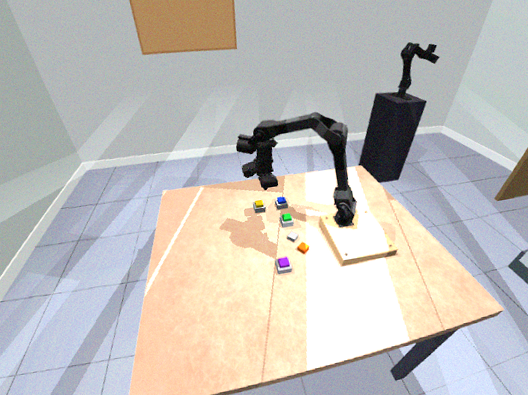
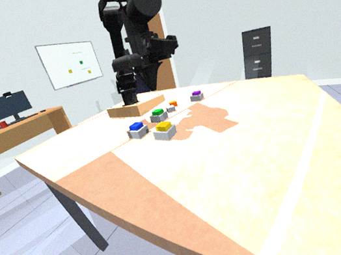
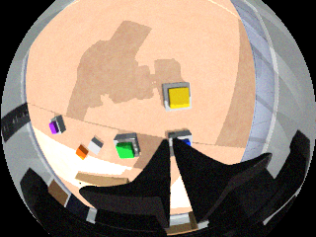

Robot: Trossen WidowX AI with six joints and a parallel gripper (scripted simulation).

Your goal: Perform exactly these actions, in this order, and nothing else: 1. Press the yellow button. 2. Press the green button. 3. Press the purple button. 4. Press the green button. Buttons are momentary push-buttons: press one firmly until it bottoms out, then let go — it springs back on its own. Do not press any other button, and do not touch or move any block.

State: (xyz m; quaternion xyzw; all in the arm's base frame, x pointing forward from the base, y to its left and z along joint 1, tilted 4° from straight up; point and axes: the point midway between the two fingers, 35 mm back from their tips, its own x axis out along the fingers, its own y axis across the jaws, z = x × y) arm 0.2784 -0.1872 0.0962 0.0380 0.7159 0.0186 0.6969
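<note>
Now: gripper tip 70 mm past the green button, 90 mm to the right of it and 100 mm above it. Also, from my gripper tip: blue button 80 mm behind, 30 mm to the right, 100 mm below; then yellow button 20 mm ahead, 30 mm to the right, 100 mm below; then orange block 90 mm behind, 240 mm to the left, 120 mm below.
</note>
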